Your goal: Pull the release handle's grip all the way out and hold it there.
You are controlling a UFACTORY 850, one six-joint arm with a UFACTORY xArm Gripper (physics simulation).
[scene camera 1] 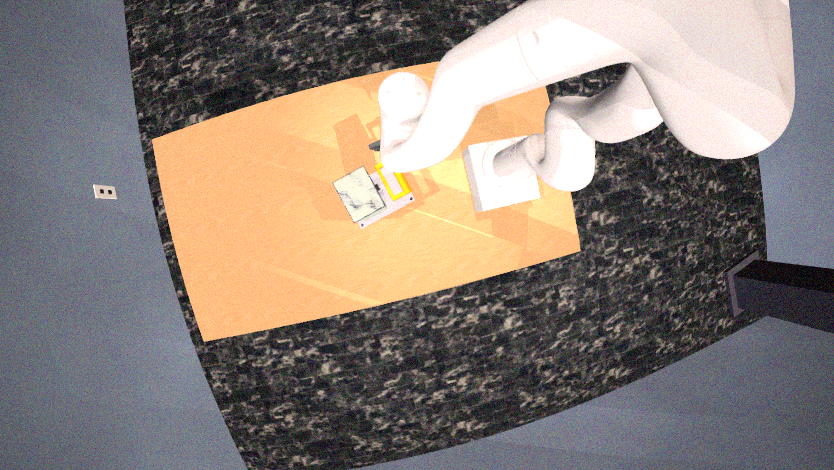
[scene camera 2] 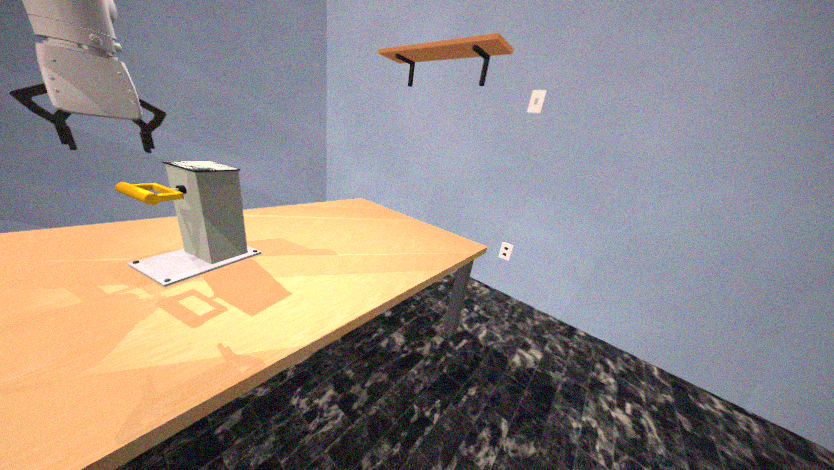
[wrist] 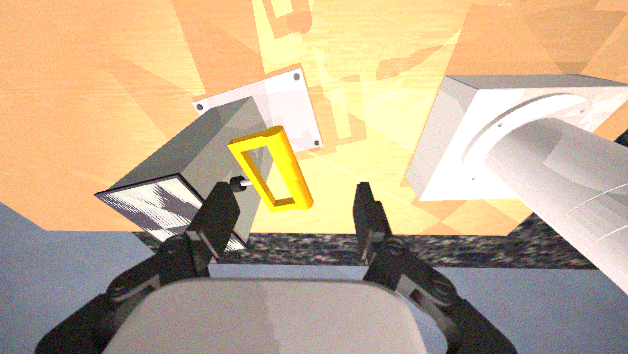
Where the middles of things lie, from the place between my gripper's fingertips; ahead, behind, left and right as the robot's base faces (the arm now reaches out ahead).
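Scene:
There is the white base plate (scene camera 2: 166,269), which I see 12 cm ahead of my hand and 6 cm to the left of it, and 30 cm below it.

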